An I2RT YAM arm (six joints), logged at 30 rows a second.
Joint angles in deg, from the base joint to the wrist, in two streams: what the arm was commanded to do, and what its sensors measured. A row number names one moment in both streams.
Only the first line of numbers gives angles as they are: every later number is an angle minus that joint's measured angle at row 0.
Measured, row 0:
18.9 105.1 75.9 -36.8 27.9 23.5
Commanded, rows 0 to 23:
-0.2 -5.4 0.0 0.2 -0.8 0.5
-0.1 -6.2 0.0 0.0 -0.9 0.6
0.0 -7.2 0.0 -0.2 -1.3 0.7
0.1 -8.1 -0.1 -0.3 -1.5 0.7
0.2 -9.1 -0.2 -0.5 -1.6 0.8
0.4 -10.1 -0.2 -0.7 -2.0 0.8
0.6 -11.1 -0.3 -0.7 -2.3 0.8
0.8 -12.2 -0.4 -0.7 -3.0 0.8
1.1 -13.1 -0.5 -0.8 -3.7 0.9
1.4 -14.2 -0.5 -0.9 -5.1 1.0
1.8 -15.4 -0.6 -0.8 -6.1 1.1
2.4 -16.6 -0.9 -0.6 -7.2 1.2
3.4 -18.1 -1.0 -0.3 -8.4 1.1
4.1 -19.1 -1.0 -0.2 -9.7 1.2
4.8 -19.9 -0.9 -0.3 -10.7 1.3
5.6 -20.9 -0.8 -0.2 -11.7 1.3
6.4 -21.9 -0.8 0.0 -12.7 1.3
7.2 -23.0 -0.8 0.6 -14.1 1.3
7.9 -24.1 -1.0 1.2 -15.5 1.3
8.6 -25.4 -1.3 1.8 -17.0 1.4
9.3 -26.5 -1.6 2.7 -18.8 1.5
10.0 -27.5 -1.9 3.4 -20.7 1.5
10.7 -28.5 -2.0 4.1 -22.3 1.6
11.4 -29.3 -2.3 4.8 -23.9 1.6
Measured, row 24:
9.5 -24.8 -1.5 0.4 -16.0 0.9
